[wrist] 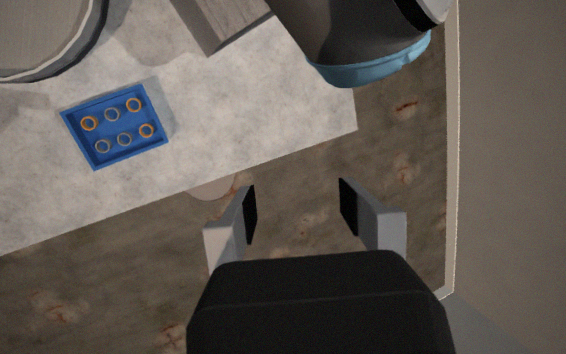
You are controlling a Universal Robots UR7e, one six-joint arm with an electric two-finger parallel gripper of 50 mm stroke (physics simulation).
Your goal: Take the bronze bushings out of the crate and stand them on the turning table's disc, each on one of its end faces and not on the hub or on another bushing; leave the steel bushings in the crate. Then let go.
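Note:
What I can see is a blue crate (129,121), and my gripper (297,199) is there too.

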